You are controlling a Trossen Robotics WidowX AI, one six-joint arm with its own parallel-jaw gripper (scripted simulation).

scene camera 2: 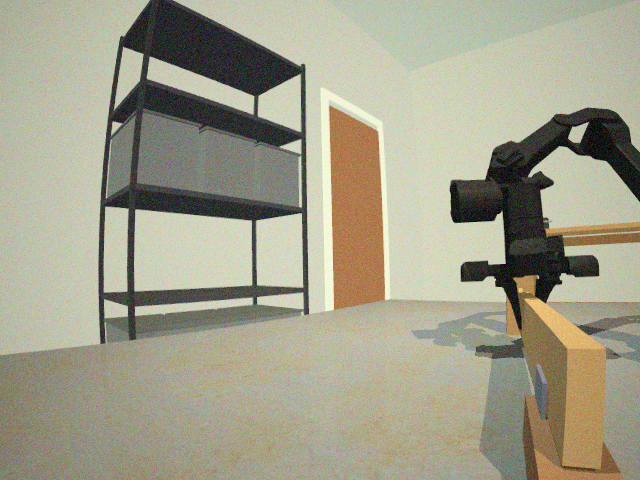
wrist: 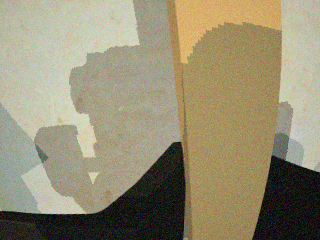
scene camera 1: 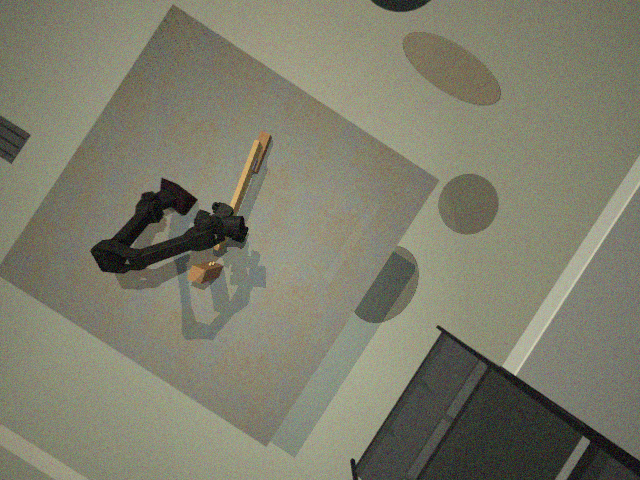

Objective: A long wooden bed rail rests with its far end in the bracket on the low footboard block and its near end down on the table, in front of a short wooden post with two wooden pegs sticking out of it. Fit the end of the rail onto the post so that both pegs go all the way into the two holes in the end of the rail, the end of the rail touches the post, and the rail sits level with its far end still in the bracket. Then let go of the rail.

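Note:
Wooden bed rail (scene camera 2: 574, 365), (wrist: 227, 67), (scene camera 1: 257, 146). Short post (scene camera 1: 200, 273). My gripper (scene camera 2: 527, 329), (wrist: 199, 148).

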